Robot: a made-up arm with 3 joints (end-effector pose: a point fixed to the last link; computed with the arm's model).
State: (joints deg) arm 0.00 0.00 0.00
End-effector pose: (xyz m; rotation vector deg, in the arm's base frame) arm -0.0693 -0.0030 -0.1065 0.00 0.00 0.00
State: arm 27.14 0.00 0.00
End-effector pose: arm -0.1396 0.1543 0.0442 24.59 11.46 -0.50
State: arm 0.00 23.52 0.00
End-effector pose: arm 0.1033 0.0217 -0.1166 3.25 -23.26 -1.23
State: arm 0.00 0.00 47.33
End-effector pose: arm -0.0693 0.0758 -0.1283 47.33 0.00 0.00
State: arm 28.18 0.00 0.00
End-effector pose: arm -0.1416 0.1589 0.0515 25.53 11.90 -0.52
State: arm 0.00 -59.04 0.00
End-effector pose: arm -0.3650 -0.0601 0.1895 -8.18 58.39 3.08
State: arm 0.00 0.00 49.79
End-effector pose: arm -0.0693 0.0801 -0.1275 49.79 0.00 0.00
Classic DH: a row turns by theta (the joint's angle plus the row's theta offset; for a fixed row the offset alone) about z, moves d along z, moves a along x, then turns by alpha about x. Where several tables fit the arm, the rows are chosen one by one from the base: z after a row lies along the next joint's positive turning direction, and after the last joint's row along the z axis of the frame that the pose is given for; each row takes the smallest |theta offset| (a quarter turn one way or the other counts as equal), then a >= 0, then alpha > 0; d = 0 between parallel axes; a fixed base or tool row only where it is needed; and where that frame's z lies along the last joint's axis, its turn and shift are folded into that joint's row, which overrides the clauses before.
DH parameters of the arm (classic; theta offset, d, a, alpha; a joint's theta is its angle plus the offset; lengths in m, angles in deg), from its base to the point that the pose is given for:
base (fixed): -65.02 0.3246 0.1997 -91.04
joint 1: -86.55 -0.0158 -0.0276 -106.93
joint 2: 2.42 -0.2323 -0.3374 82.04
joint 3: 86.97 -0.106 0.0642 90
tool (fixed): 90 -0.0791 0 0

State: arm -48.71 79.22 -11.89
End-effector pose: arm 0.4826 -0.1148 0.1418 -34.61 -98.22 19.98
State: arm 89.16 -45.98 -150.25
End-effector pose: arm -0.1083 -0.1442 0.6593 -53.02 -15.16 75.12
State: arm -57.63 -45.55 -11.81
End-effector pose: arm -0.1846 -0.3500 -0.0216 -66.54 20.94 -16.59
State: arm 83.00 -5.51 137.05
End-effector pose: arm -0.0841 0.1517 0.6665 -138.85 -20.49 43.61
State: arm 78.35 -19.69 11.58
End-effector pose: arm -0.2601 0.1358 0.5234 80.11 51.21 7.61
